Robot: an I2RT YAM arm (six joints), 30 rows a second.
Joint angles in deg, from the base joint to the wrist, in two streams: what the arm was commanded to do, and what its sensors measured. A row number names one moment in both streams.
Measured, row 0:
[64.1 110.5 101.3 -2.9 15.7 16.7]
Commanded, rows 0 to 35:
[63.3 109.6 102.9 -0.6 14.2 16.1]
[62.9 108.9 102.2 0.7 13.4 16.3]
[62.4 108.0 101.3 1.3 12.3 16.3]
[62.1 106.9 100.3 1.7 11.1 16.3]
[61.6 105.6 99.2 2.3 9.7 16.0]
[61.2 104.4 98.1 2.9 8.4 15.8]
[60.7 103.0 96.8 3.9 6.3 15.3]
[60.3 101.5 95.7 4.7 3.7 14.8]
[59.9 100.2 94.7 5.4 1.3 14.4]
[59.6 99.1 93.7 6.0 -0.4 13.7]
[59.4 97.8 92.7 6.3 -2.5 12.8]
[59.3 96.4 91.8 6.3 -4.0 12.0]
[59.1 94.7 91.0 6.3 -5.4 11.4]
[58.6 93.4 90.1 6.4 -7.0 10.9]
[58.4 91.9 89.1 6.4 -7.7 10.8]
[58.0 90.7 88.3 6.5 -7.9 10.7]
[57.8 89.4 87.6 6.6 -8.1 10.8]
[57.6 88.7 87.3 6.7 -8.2 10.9]
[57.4 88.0 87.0 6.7 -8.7 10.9]
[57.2 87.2 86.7 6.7 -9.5 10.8]
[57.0 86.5 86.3 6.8 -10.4 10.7]
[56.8 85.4 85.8 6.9 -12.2 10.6]
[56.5 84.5 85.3 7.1 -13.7 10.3]
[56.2 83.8 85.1 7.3 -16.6 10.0]
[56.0 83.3 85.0 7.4 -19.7 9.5]
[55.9 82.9 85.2 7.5 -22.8 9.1]
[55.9 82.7 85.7 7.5 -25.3 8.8]
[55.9 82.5 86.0 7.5 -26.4 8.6]
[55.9 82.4 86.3 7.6 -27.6 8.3]
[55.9 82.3 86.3 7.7 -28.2 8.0]
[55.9 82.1 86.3 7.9 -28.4 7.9]
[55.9 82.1 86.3 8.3 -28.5 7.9]
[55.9 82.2 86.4 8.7 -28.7 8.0]
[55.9 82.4 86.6 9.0 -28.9 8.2]
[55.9 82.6 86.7 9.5 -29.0 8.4]
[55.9 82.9 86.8 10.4 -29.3 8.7]
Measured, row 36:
[56.2 84.3 84.9 3.4 -25.4 9.2]
